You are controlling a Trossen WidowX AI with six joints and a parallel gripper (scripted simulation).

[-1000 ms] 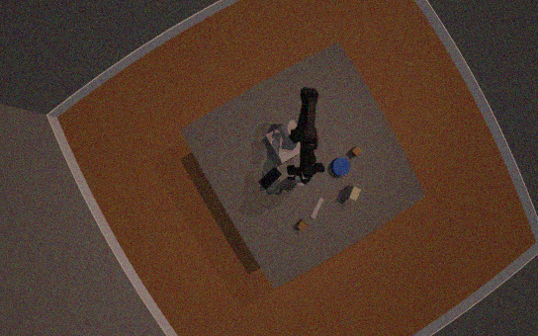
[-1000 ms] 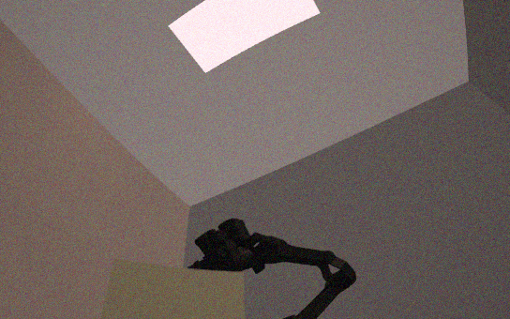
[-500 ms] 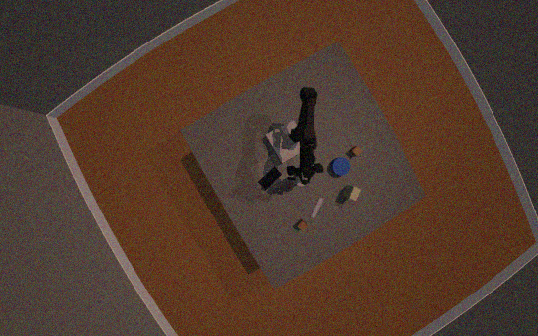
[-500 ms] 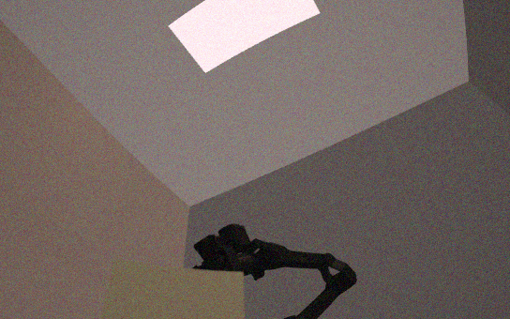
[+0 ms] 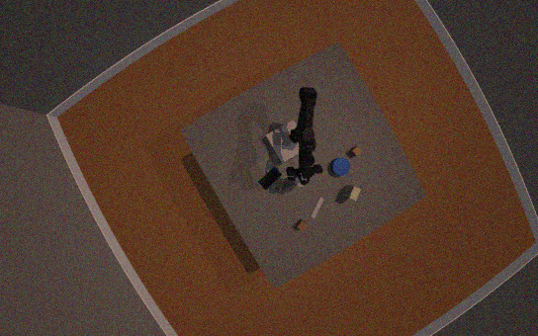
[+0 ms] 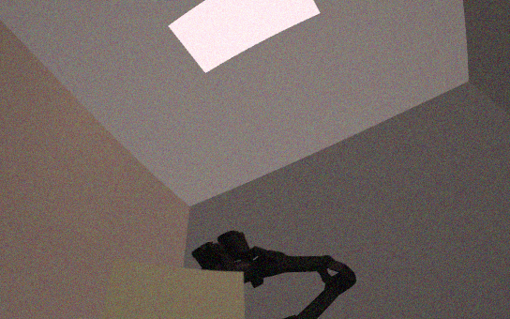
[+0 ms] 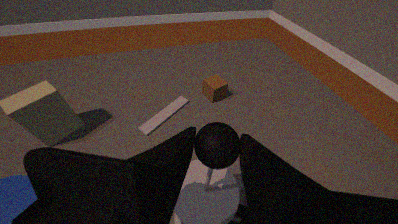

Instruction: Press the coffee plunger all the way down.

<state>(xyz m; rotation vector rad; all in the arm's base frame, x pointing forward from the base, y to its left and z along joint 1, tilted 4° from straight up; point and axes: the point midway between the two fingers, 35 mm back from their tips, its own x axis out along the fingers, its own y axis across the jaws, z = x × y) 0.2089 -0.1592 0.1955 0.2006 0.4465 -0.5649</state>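
Right now my gripper tip is 120 mm above the coffee press, 20 mm past it and 10 mm to the left of it. From my gripper tip the other things lie so: white bar: 230 mm below, 230 mm ahead, 10 mm to the right; then blue disc: 280 mm to the left, 210 mm below, 110 mm ahead.
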